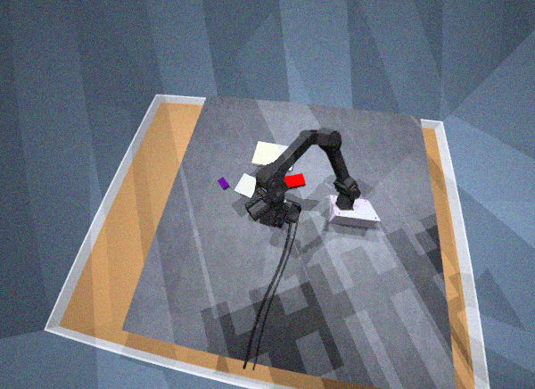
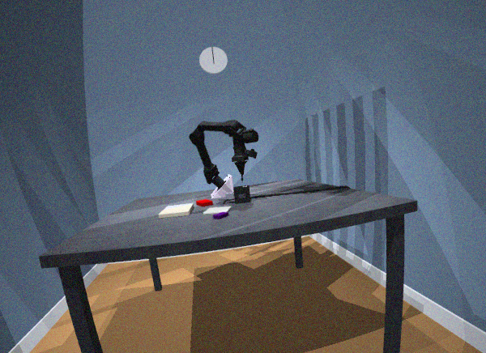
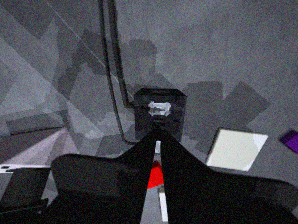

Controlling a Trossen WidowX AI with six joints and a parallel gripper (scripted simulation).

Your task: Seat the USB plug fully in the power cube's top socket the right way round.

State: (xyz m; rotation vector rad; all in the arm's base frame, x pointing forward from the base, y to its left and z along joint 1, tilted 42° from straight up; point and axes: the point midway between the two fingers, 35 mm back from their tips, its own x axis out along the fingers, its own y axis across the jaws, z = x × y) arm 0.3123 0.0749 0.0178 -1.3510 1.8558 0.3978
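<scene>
The silver USB plug lies 20 mm below my gripper tip. Round my gripper tip: USB socket 10 mm to the left, 70 mm below; white square tile 140 mm ahead, 170 mm to the right, 130 mm below; red block 90 mm behind, 200 mm to the right, 130 mm below.
</scene>
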